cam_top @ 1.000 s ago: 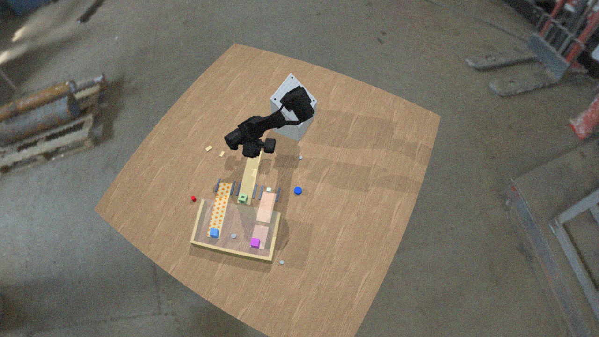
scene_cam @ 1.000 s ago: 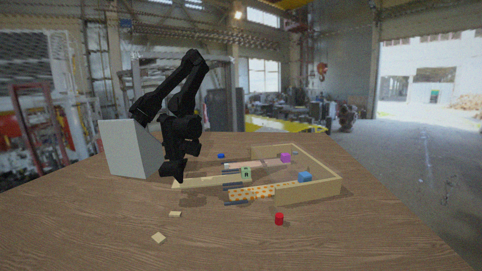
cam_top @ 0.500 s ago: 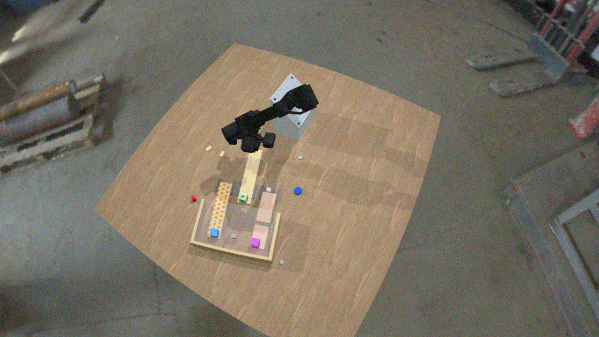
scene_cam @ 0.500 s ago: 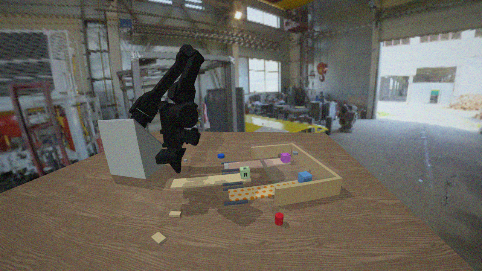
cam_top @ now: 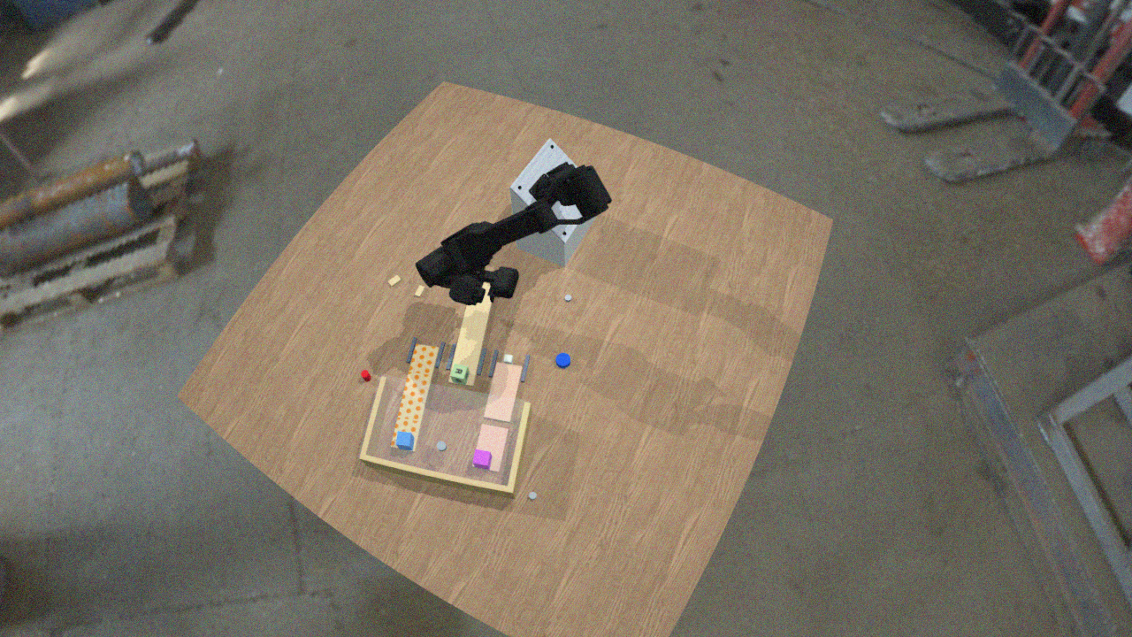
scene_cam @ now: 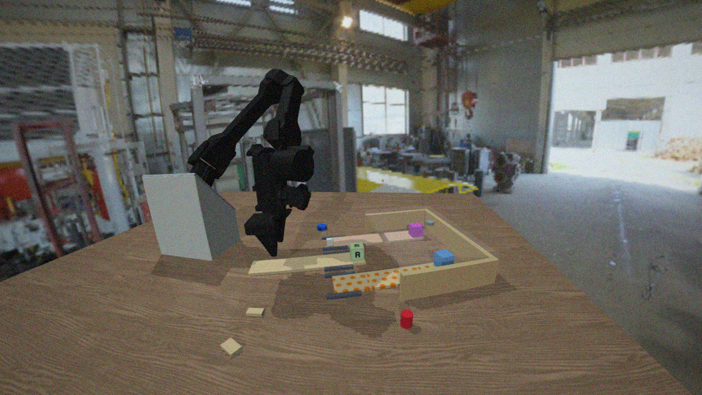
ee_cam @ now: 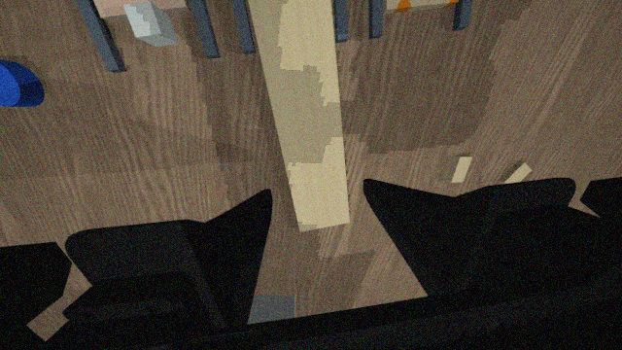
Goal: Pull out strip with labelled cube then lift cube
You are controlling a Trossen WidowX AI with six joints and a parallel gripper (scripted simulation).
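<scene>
My gripper tip is 6 cm short of the tan strip, 2 cm to the right of it and 4 cm above it. Also, from my gripper tip: cube marked r 16 cm ahead, 6 cm to the left, 2 cm below; then red cylinder 28 cm ahead, 13 cm to the right, 3 cm below; then blue disc 3 cm ahead, 23 cm to the left, 4 cm below.
</scene>
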